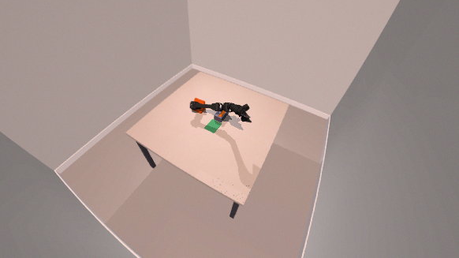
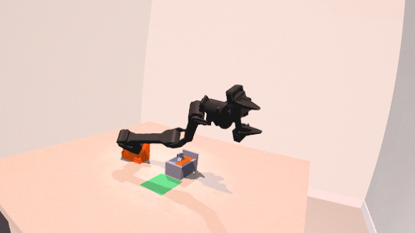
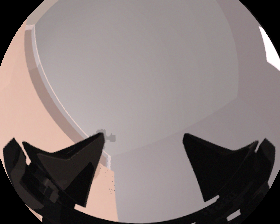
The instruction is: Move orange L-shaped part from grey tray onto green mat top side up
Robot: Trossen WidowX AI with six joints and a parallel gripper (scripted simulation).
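Right now the orange L-shaped part is 360 mm behind my gripper tip, 330 mm below it and 260 mm to the left of it. Also, from my gripper tip: green mat (390 mm below, 380 mm behind, 90 mm to the left).
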